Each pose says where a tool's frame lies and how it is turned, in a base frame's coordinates. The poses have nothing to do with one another.
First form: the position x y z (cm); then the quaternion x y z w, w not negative.
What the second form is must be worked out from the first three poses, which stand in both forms.
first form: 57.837, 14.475, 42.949, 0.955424, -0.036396, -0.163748, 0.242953
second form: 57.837, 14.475, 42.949, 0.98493, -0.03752, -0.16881, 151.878
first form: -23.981, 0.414, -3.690, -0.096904, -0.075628, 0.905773, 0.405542
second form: -23.981, 0.414, -3.690, -0.10601, -0.08274, 0.99092, 132.150
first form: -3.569, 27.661, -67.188, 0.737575, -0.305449, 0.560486, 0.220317
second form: -3.569, 27.661, -67.188, 0.75615, -0.31314, 0.57460, 154.545
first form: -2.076, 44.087, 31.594, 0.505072, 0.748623, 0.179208, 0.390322
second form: -2.076, 44.087, 31.594, 0.54859, 0.81312, 0.19465, 134.051
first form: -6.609, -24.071, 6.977, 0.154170, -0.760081, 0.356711, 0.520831
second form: -6.609, -24.071, 6.977, 0.18060, -0.89038, 0.41786, 117.224
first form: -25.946, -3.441, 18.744, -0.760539, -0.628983, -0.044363, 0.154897
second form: -25.946, -3.441, 18.744, -0.76983, -0.63667, -0.04490, 162.178
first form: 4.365, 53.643, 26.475, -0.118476, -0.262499, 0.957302, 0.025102
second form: 4.365, 53.643, 26.475, -0.11851, -0.26258, 0.95760, 177.123
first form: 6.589, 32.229, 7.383, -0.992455, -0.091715, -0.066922, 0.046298
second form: 6.589, 32.229, 7.383, -0.99352, -0.09181, -0.06699, 174.693
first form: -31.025, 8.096, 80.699, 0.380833, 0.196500, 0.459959, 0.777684
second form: -31.025, 8.096, 80.699, 0.60579, 0.31257, 0.73165, 77.902
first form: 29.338, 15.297, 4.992, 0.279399, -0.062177, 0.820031, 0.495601
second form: 29.338, 15.297, 4.992, 0.32168, -0.07159, 0.94414, 120.581
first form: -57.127, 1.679, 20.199, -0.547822, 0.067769, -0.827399, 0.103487
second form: -57.127, 1.679, 20.199, -0.55078, 0.06813, -0.83187, 168.120
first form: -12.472, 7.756, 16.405, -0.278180, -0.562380, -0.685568, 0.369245
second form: -12.472, 7.756, 16.405, -0.29933, -0.60514, -0.73770, 136.662
